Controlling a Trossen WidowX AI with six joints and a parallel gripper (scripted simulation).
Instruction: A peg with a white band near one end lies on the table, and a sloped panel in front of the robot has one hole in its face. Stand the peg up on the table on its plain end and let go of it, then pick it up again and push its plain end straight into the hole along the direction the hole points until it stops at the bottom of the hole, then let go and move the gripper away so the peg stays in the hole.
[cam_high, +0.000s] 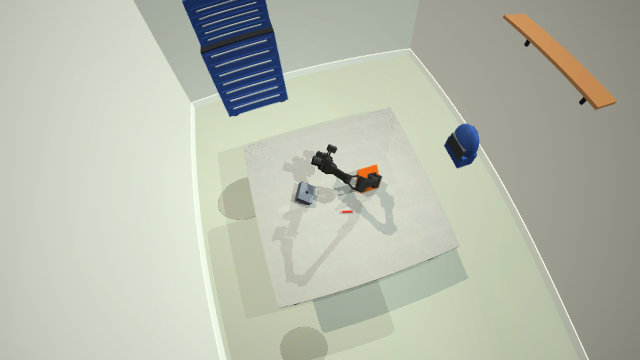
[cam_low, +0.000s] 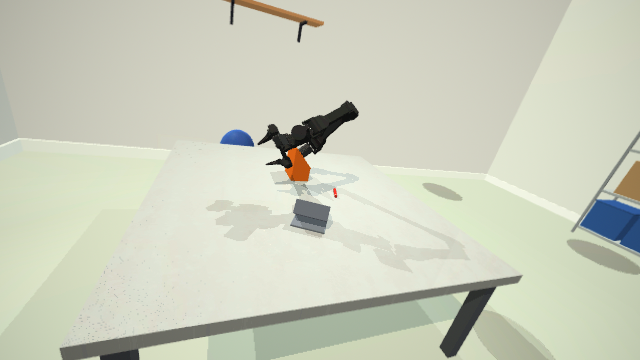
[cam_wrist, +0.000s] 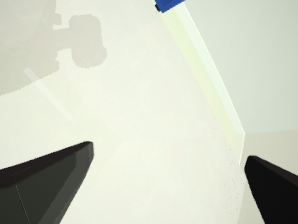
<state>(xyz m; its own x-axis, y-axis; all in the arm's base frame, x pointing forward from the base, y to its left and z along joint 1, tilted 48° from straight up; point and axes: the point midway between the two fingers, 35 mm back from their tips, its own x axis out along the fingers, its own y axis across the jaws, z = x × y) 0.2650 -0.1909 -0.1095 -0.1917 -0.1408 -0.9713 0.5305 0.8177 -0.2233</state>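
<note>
The red peg lies 1 cm behind my gripper tip, 38 cm to the left of it and 18 cm below it. Round my gripper tip: grey sloped panel: 21 cm ahead, 19 cm to the left, 14 cm below.
</note>
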